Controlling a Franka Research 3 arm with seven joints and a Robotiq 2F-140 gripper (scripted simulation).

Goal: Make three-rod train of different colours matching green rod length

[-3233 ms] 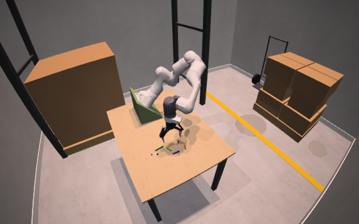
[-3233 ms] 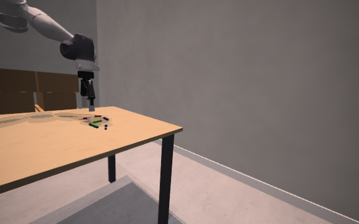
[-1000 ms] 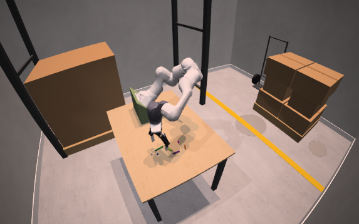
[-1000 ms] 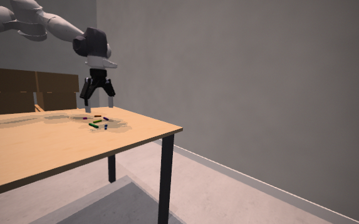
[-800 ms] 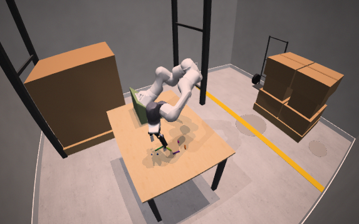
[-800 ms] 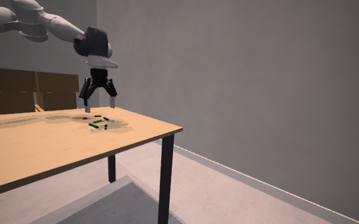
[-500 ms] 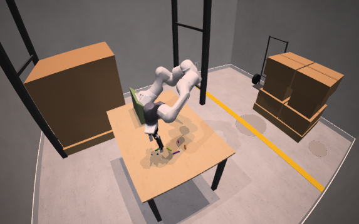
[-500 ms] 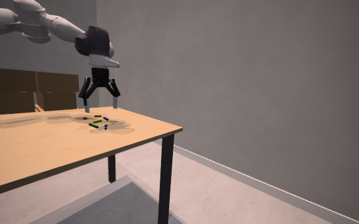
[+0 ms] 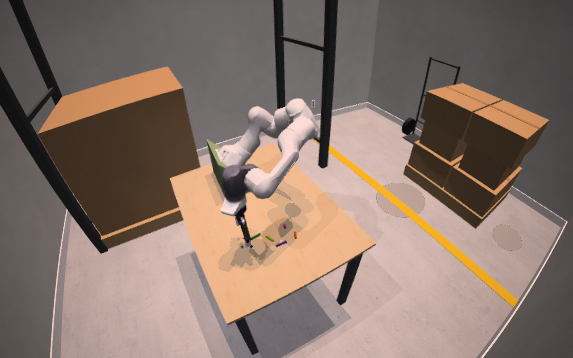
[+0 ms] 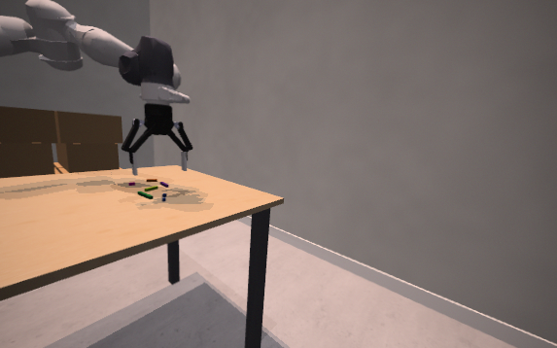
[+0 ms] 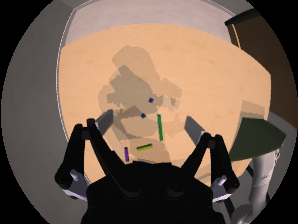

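My gripper is now 20 mm short of the blue rod, 20 mm to the right of it and 100 mm above it. Also, from my hand: lime rod 30 mm ahead, 130 mm to the left, 100 mm below; purple rod 90 mm ahead, 160 mm to the left, 100 mm below; green rod 20 mm behind, 60 mm to the left, 100 mm below.
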